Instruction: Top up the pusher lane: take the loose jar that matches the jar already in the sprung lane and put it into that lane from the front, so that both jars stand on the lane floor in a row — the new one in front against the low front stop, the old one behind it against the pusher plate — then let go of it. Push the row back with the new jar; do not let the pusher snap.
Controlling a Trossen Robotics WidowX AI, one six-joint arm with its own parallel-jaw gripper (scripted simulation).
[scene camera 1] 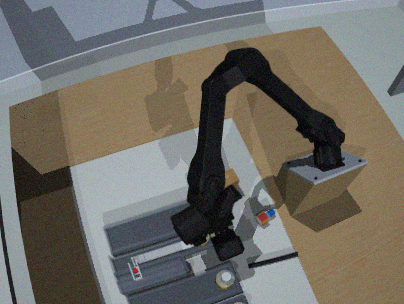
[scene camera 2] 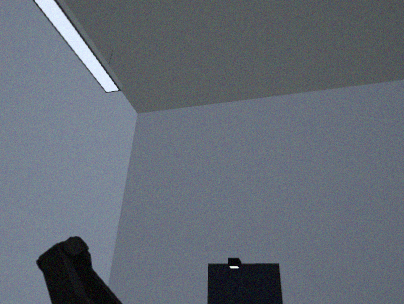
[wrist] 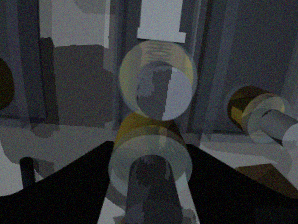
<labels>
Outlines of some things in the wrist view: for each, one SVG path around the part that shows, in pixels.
My gripper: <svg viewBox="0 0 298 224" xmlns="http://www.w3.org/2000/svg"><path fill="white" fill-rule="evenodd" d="M186 144L190 160L192 160L192 176L190 176L188 185L190 192L192 192L192 200L194 206L196 206L200 224L298 224L298 198L295 200L295 198L283 196L282 193L275 192L275 190L267 188L266 185L257 183L257 180L254 181L250 177L242 175L241 172L234 171L234 168L217 160L216 157L205 152L204 149L198 149L192 144ZM113 141L105 141L100 147L86 152L80 159L72 161L67 167L59 169L53 175L49 175L47 179L41 179L15 194L0 196L0 224L97 224L110 181L109 157L110 153L112 153Z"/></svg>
A jar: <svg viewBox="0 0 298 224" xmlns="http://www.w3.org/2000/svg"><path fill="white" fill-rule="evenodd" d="M130 48L126 52L124 59L121 60L117 73L118 91L120 91L125 104L138 113L138 115L152 117L154 120L176 119L189 107L190 101L192 101L194 96L194 89L196 89L197 68L193 57L181 45L165 39L144 41L144 43Z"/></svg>
</labels>
